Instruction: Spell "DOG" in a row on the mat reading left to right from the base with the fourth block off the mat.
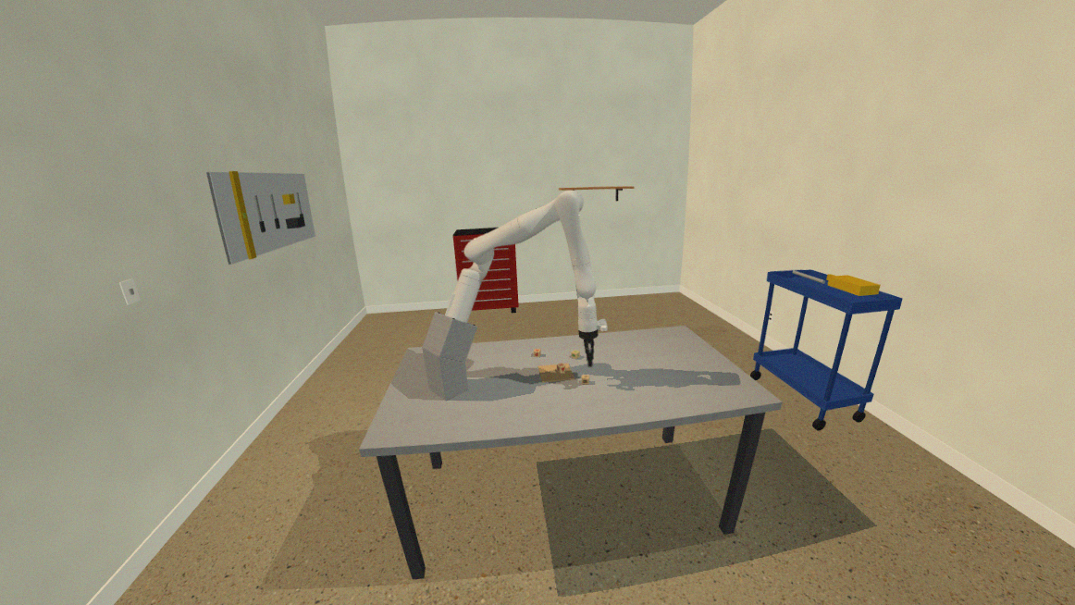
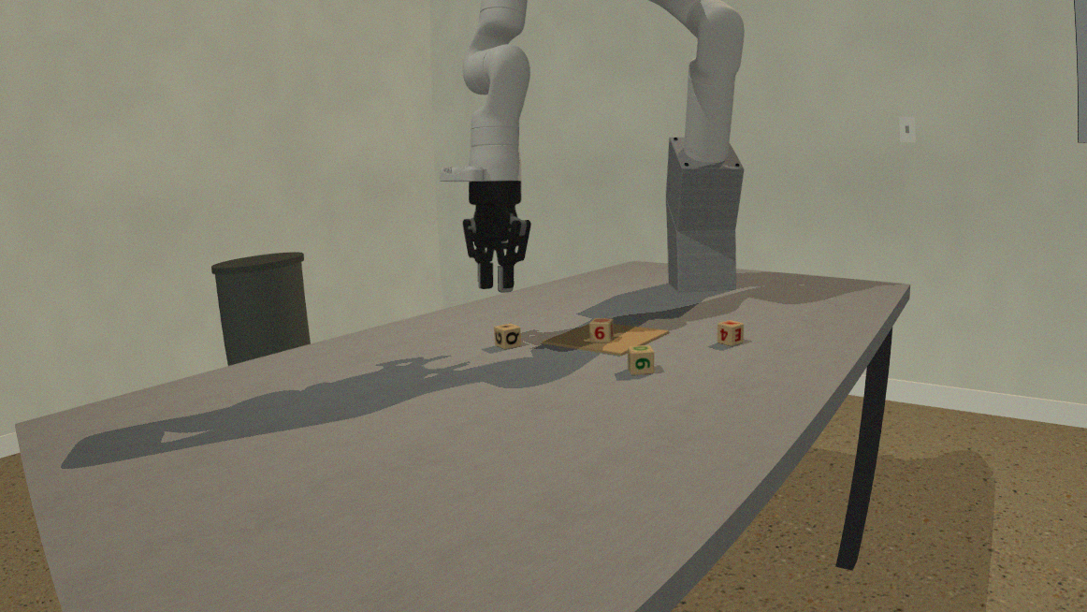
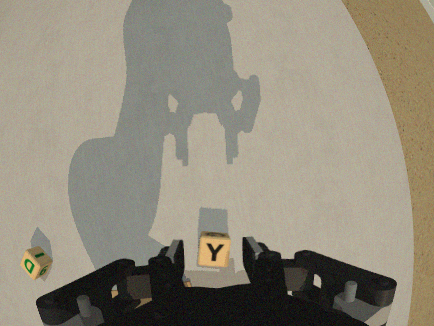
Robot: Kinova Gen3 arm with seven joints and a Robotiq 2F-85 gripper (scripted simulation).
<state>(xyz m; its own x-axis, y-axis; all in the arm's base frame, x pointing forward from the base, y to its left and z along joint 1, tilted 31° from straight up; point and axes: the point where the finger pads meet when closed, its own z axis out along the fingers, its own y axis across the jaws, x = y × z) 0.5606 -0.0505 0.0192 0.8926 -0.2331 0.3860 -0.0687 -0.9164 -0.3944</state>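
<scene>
Now: hand 2 cm past the G block and 9 cm above it. Round my hand: O block 11 cm behind, 10 cm to the left, 9 cm below; tan mat 13 cm behind, 9 cm to the left, 10 cm below; D block 3 cm behind, 24 cm to the left, 9 cm below.
</scene>
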